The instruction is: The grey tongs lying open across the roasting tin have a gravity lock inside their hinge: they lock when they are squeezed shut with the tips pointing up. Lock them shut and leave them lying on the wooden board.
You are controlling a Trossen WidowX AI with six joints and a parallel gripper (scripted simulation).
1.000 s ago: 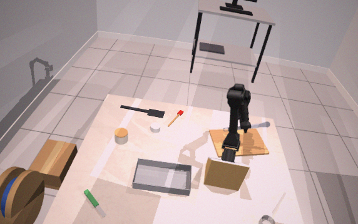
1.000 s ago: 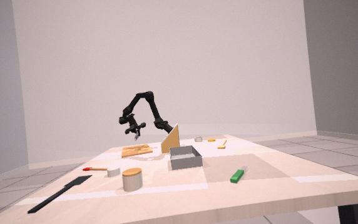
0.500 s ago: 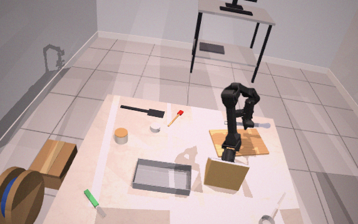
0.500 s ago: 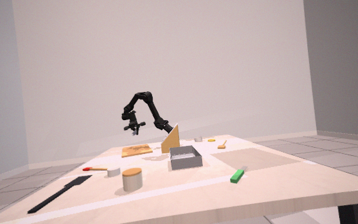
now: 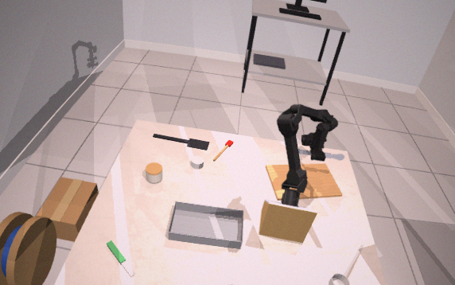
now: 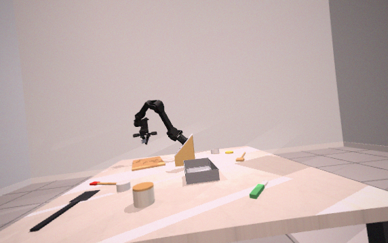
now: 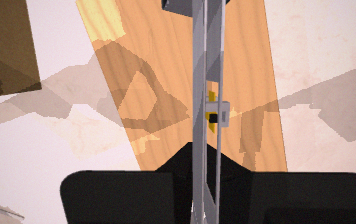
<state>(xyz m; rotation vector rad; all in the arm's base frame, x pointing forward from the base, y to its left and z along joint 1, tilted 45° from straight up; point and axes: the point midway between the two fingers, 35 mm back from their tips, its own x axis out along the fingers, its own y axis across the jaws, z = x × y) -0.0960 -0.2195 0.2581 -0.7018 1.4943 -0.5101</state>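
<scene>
Now: gripper tip 150 mm above the wooden board. The rest, counted from my gripper tip: white puck (560 mm ahead, 60 mm to the left, 140 mm below); red-tipped brush (450 mm ahead, 120 mm to the right, 150 mm below); grey roasting tin (410 mm ahead, 430 mm to the left, 130 mm below).
</scene>
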